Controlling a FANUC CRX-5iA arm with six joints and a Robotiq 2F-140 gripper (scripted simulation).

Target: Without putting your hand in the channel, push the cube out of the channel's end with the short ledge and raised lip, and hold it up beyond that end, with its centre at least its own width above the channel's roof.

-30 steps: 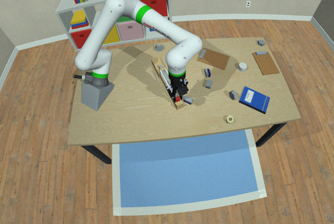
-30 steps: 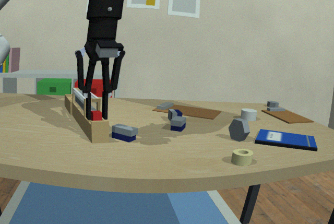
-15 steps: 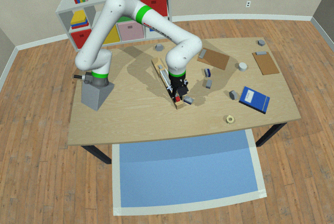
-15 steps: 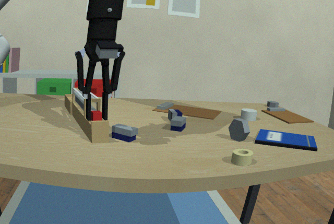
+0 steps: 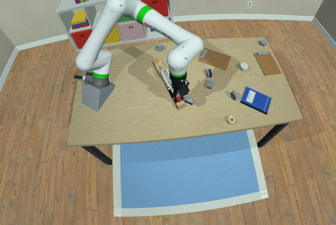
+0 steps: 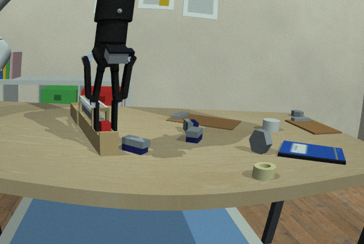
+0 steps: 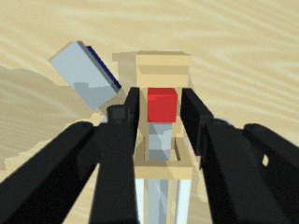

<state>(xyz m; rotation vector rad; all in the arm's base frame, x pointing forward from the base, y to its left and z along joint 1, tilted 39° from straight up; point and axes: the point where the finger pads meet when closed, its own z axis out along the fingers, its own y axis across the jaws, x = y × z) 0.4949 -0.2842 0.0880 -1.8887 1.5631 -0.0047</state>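
Right now my hand is 2 cm above the red cube. Also, from my hand: tape roll (32 cm ahead, 17 cm to the right, 7 cm below); grey-and-blue block (7 cm ahead, 1 cm to the left, 7 cm below); wooden channel (5 cm behind, 14 cm to the left, 3 cm below).
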